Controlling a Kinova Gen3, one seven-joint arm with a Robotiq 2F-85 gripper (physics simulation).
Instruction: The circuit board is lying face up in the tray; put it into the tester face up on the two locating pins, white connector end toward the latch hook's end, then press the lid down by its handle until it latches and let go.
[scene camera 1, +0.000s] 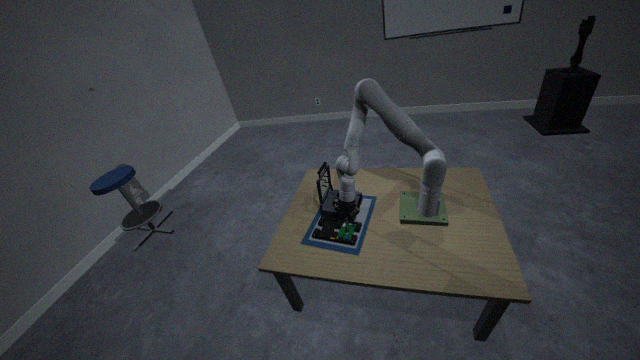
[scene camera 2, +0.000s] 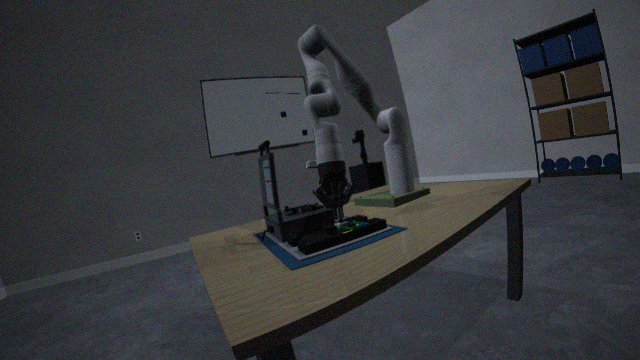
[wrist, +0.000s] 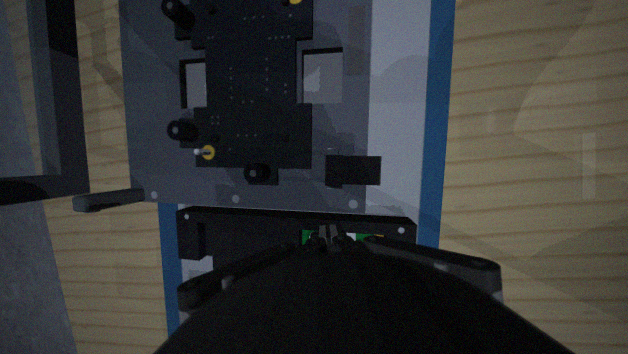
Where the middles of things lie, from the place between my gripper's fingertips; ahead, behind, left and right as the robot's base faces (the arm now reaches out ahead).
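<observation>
Latch hook (wrist: 353, 170): 6 cm above my hand, 3 cm behind, 6 cm to the right. Locating pins (wrist: 252, 121): 4 cm above my hand, 3 cm ahead, 12 cm to the right. Lid (scene camera 2: 266, 163): 16 cm above my hand, 12 cm ahead, 14 cm to the right.
</observation>
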